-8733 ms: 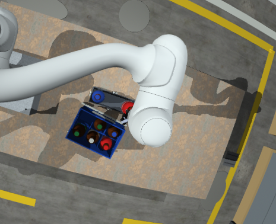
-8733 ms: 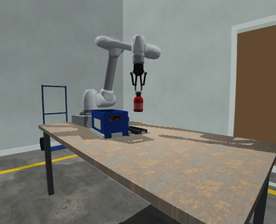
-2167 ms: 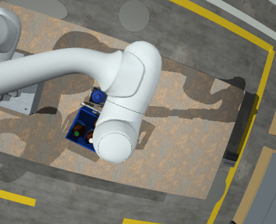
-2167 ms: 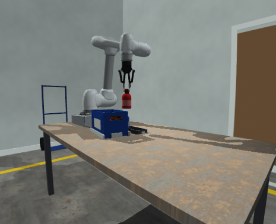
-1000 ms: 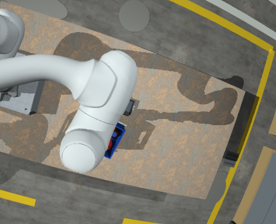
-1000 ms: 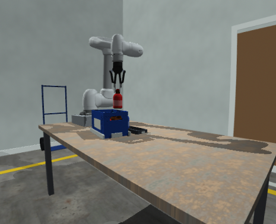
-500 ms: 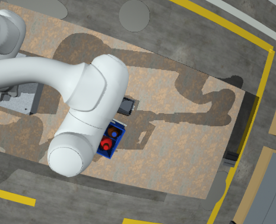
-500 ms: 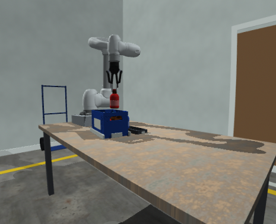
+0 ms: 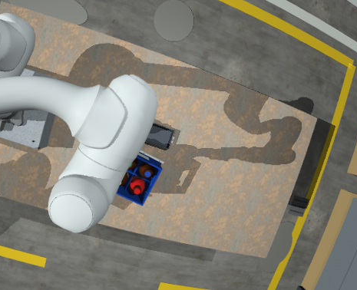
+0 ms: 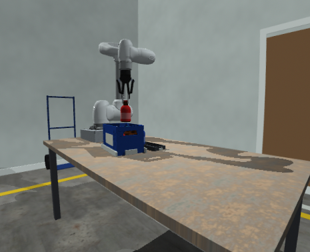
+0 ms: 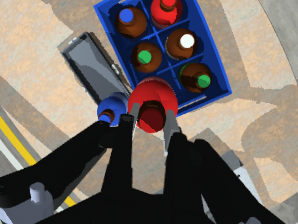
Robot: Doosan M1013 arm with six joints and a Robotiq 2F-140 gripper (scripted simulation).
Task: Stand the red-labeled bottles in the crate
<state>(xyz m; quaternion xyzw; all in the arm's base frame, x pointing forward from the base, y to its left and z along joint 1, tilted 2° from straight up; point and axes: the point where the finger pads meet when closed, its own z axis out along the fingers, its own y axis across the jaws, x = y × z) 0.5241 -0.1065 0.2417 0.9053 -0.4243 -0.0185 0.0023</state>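
My gripper is now 9 cm above the red-labeled bottle. From my hand the other things lie so: red bottle (13 cm ahead, 14 cm to the right, 26 cm below); blue-capped bottle (2 cm ahead, 12 cm to the left, 27 cm below); blue crate (6 cm ahead, 8 cm to the right, 27 cm below).
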